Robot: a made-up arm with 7 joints. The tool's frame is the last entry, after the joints. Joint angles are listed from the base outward.
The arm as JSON. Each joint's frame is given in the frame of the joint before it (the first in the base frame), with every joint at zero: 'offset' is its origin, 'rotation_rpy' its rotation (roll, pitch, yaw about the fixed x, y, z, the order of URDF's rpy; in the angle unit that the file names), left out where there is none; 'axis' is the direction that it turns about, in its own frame. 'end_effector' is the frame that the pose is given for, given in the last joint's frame.
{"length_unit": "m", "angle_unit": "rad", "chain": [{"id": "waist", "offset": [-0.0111, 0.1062, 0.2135], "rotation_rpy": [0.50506, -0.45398, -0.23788], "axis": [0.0, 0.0, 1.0]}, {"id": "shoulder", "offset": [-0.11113, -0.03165, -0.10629], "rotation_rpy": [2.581, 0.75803, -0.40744], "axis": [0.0, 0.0, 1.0]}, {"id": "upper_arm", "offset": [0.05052, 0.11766, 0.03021], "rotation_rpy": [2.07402, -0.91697, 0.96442], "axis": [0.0, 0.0, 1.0]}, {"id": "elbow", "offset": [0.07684, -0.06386, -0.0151], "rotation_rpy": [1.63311, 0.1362, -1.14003], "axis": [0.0, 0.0, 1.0]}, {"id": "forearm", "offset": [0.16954, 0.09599, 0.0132], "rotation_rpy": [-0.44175, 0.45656, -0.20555], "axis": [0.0, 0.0, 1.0]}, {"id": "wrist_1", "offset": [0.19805, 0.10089, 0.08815], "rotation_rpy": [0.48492, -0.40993, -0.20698], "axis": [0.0, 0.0, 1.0]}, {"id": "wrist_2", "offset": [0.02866, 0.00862, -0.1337], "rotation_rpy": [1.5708, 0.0, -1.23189], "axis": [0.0, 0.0, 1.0]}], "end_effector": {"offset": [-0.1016, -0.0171, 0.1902], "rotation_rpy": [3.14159, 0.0, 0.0]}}
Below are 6 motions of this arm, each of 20 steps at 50 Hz.
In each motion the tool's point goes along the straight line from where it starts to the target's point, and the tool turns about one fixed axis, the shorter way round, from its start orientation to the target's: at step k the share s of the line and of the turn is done. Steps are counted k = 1, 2, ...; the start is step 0. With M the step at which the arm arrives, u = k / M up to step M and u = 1 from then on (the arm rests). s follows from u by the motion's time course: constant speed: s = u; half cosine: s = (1 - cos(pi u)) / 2; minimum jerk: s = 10 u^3 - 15 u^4 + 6 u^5.
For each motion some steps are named. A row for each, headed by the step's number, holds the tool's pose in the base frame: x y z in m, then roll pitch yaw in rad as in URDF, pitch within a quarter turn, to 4 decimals.
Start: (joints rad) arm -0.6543 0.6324 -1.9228 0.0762 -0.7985 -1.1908 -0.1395
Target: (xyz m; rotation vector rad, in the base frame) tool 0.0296 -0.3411 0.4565 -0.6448 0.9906 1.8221
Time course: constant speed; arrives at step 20
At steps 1, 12, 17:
1: 0.1468 -0.0961 0.5928 1.4191 0.6858 -2.9735
12: 0.0789 -0.2380 0.5139 0.9867 0.8676 2.7740
17: 0.0481 -0.3024 0.4780 0.7348 0.8853 2.4769

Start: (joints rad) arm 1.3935 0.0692 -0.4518 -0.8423 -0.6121 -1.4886 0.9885
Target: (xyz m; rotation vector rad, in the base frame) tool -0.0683 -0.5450 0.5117 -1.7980 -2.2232 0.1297
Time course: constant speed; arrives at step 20
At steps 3, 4, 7, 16, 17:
3: 0.3122 -0.5441 0.4868 -2.6322 -0.2192 1.8606
4: 0.2898 -0.5442 0.4882 -2.6475 -0.2150 1.8553
7: 0.2227 -0.5443 0.4926 -2.6934 -0.2028 1.8387
16: 0.0212 -0.5448 0.5058 -2.8319 -0.1709 1.7862
17: -0.0011 -0.5448 0.5073 -2.8473 -0.1678 1.7801

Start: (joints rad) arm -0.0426 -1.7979 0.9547 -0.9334 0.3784 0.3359 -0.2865
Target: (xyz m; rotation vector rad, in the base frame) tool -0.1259 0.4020 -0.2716 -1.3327 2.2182 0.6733
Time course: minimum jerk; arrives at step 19
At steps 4, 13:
4: -0.0048 0.4007 -0.3383 -3.0214 0.4339 -2.2038
13: -0.1020 0.4017 -0.2848 2.9935 0.6123 -2.1413

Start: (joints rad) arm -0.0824 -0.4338 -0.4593 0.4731 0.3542 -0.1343 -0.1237
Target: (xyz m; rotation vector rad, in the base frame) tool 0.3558 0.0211 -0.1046 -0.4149 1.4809 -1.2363
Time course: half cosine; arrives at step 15
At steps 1, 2, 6, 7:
1: 0.3728 0.0197 -0.1280 -1.3886 0.2107 -2.1198
2: 0.3723 0.0197 -0.1272 -1.3895 0.2212 -2.1150
6: 0.3671 0.0202 -0.1201 -1.3951 0.3193 -2.0690
7: 0.3653 0.0203 -0.1177 -1.3960 0.3525 -2.0532

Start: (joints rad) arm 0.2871 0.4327 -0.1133 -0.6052 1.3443 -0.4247 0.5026
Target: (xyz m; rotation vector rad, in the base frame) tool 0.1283 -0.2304 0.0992 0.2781 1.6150 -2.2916
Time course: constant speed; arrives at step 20
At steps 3, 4, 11, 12, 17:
3: 0.1667 -0.2857 0.0802 -1.3696 0.2578 -3.0711
4: 0.1644 -0.2824 0.0813 -1.3600 0.2634 -3.0664
11: 0.1486 -0.2597 0.0891 -1.2914 0.3011 -3.0317
12: 0.1464 -0.2564 0.0902 -1.2814 0.3062 -3.0265
17: 0.1351 -0.2402 0.0958 -1.2309 0.3315 -2.9995

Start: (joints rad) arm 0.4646 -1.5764 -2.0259 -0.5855 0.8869 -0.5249 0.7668
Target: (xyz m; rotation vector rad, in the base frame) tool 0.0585 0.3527 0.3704 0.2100 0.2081 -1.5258
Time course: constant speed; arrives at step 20
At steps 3, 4, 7, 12, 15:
3: 0.0379 0.3380 0.4146 -0.0254 0.4581 -1.4747
4: 0.0391 0.3389 0.4120 -0.0238 0.4468 -1.4782
7: 0.0427 0.3415 0.4042 -0.0189 0.4131 -1.4887
12: 0.0488 0.3458 0.3912 -0.0100 0.3570 -1.5063
15: 0.0524 0.3484 0.3834 -0.0042 0.3234 -1.5170

